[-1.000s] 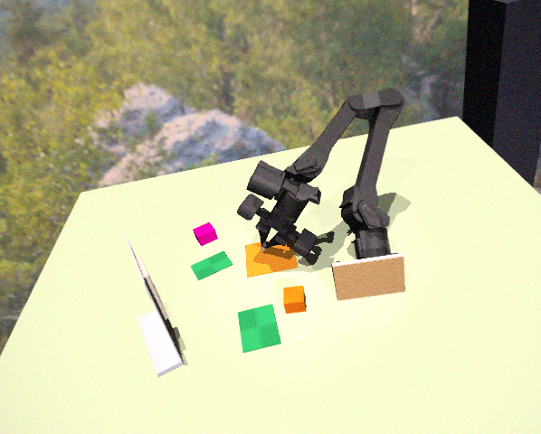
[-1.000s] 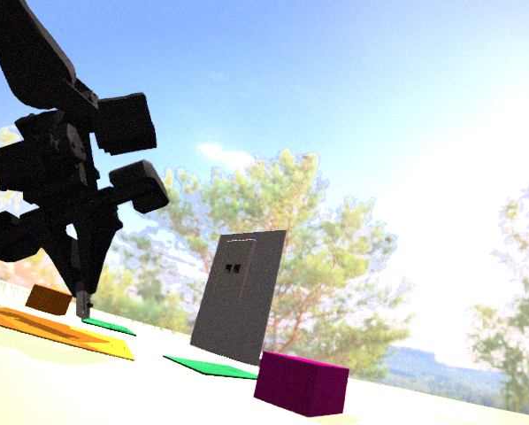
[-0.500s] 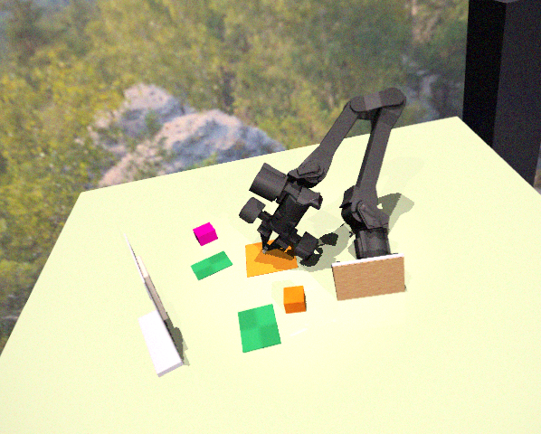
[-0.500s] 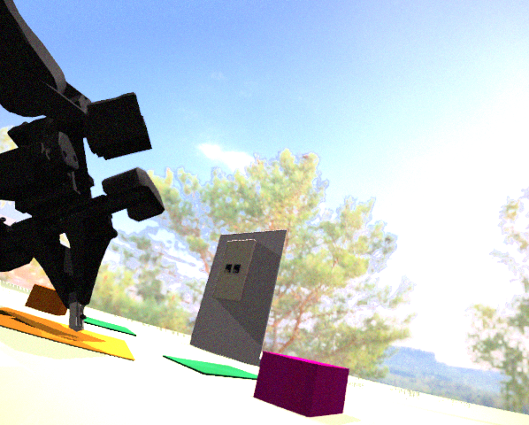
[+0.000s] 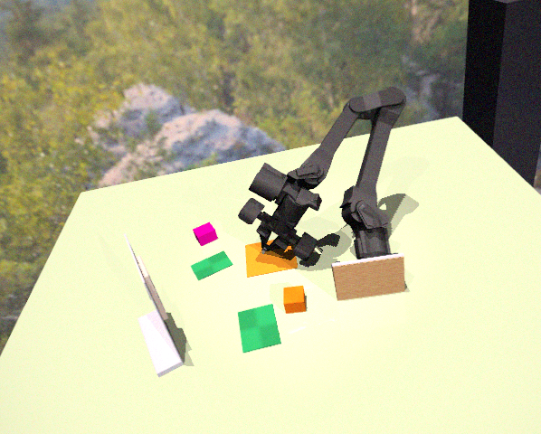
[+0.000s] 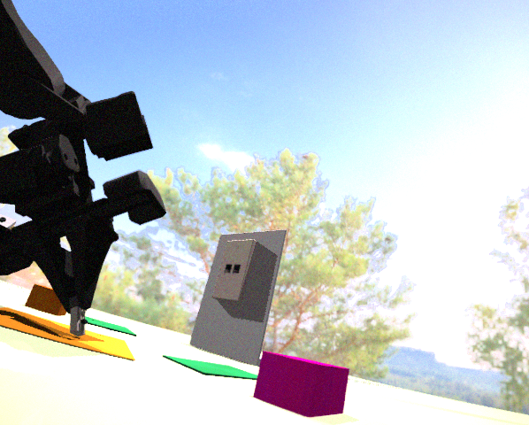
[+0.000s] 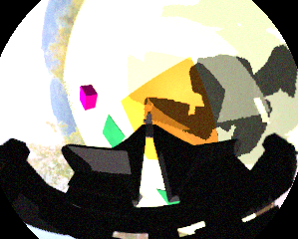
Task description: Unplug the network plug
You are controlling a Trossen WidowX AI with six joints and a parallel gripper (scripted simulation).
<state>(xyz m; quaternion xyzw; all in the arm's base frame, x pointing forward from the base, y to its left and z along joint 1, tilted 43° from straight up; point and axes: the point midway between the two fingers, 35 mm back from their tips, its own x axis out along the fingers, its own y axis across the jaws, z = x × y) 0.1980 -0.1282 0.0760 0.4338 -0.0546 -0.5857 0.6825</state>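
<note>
Now: the orange marked square 2 cm below my gripper tip, 1 cm to the left of it and 1 cm behind it. Round my gripper tip: orange cube: 18 cm to the left, 3 cm behind, 1 cm below; network plug: right at my gripper tip; magenta cube: 14 cm ahead, 13 cm to the right, 1 cm below.
</note>
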